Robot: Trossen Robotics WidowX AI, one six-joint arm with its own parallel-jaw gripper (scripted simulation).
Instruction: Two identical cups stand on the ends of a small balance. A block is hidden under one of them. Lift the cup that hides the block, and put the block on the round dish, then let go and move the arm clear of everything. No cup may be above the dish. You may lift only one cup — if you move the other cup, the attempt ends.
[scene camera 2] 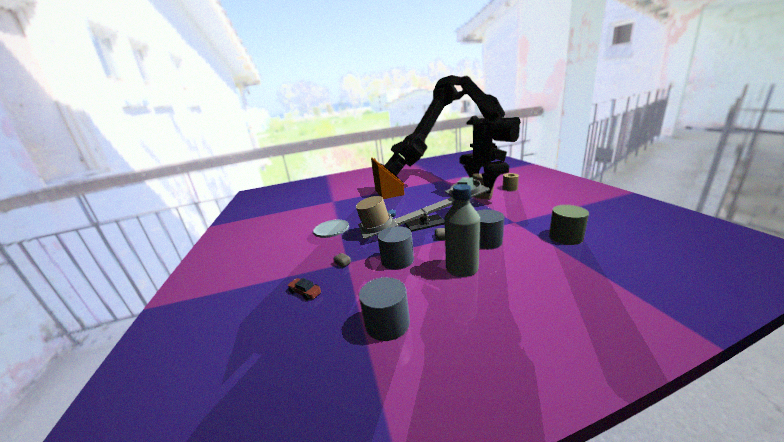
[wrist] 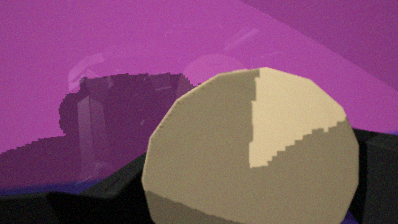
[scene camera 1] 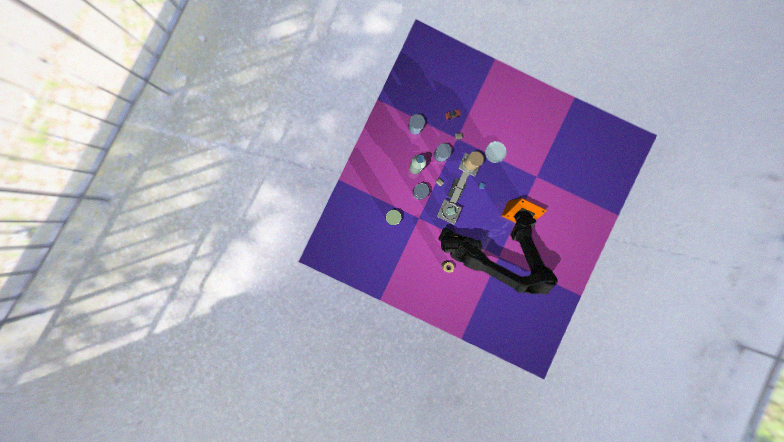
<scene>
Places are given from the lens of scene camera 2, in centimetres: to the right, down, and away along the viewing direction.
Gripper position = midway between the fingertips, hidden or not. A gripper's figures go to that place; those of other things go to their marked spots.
my gripper (scene camera 2: 481, 189): 29, -10, 86
tan cup (scene camera 2: 372, 211): -5, -2, 66
green cylinder (scene camera 2: 568, 224): 37, 1, 56
grey-green bottle (scene camera 2: 462, 223): 12, 0, 47
The marked spots on the green cylinder and the grey-green bottle are 26 cm apart.
</scene>
